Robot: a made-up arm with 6 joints. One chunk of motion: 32 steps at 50 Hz.
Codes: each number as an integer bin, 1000 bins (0 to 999) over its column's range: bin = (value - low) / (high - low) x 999, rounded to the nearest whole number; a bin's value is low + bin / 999 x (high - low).
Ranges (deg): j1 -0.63..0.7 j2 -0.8..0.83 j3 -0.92..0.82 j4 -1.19..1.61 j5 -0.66..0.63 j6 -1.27..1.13
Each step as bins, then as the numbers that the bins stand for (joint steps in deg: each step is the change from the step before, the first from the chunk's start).
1 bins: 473 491 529 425 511 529
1 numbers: 0.000 0.001 0.001 0.001 0.000 0.001
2 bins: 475 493 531 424 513 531
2 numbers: 0.002 0.004 0.005 -0.002 0.002 0.006
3 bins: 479 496 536 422 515 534
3 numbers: 0.008 0.009 0.014 -0.007 0.005 0.013
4 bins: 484 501 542 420 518 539
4 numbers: 0.014 0.017 0.024 -0.013 0.009 0.025
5 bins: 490 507 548 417 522 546
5 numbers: 0.022 0.027 0.034 -0.021 0.014 0.042
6 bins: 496 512 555 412 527 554
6 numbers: 0.030 0.035 0.047 -0.035 0.021 0.061
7 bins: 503 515 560 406 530 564
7 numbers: 0.040 0.040 0.055 -0.052 0.024 0.085
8 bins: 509 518 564 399 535 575
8 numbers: 0.048 0.045 0.062 -0.072 0.031 0.111
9 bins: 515 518 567 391 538 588
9 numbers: 0.056 0.045 0.068 -0.094 0.035 0.143
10 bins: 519 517 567 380 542 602
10 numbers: 0.061 0.044 0.068 -0.125 0.040 0.176
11 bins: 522 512 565 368 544 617
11 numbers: 0.065 0.035 0.064 -0.159 0.042 0.212
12 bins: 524 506 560 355 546 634
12 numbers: 0.068 0.026 0.055 -0.195 0.045 0.253
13 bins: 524 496 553 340 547 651
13 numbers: 0.068 0.009 0.043 -0.237 0.046 0.294
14 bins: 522 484 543 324 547 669
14 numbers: 0.065 -0.010 0.026 -0.282 0.046 0.337
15 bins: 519 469 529 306 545 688
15 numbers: 0.061 -0.035 0.001 -0.332 0.044 0.383
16 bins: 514 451 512 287 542 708
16 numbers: 0.054 -0.064 -0.028 -0.386 0.040 0.431
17 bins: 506 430 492 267 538 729
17 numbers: 0.044 -0.098 -0.063 -0.442 0.035 0.481
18 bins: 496 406 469 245 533 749
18 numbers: 0.030 -0.138 -0.103 -0.503 0.028 0.529
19 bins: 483 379 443 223 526 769
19 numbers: 0.013 -0.182 -0.148 -0.565 0.019 0.577
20 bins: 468 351 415 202 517 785
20 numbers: -0.007 -0.227 -0.197 -0.624 0.008 0.616
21 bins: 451 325 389 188 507 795
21 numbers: -0.030 -0.270 -0.242 -0.663 -0.005 0.640
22 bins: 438 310 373 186 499 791
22 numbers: -0.047 -0.294 -0.270 -0.669 -0.016 0.630
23 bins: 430 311 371 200 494 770
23 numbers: -0.058 -0.293 -0.274 -0.629 -0.022 0.580
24 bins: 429 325 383 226 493 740
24 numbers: -0.059 -0.270 -0.253 -0.557 -0.023 0.508
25 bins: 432 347 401 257 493 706
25 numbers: -0.055 -0.234 -0.222 -0.470 -0.023 0.426
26 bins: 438 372 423 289 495 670
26 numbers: -0.047 -0.193 -0.183 -0.380 -0.021 0.340
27 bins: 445 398 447 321 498 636
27 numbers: -0.038 -0.151 -0.141 -0.290 -0.017 0.258
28 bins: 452 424 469 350 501 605
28 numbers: -0.028 -0.108 -0.103 -0.209 -0.013 0.183
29 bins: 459 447 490 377 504 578
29 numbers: -0.019 -0.071 -0.067 -0.133 -0.009 0.119
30 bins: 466 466 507 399 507 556
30 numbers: -0.010 -0.040 -0.037 -0.072 -0.005 0.066
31 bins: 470 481 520 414 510 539
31 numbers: -0.004 -0.015 -0.014 -0.030 -0.001 0.025
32 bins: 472 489 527 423 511 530
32 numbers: -0.002 -0.002 -0.002 -0.004 0.000 0.003
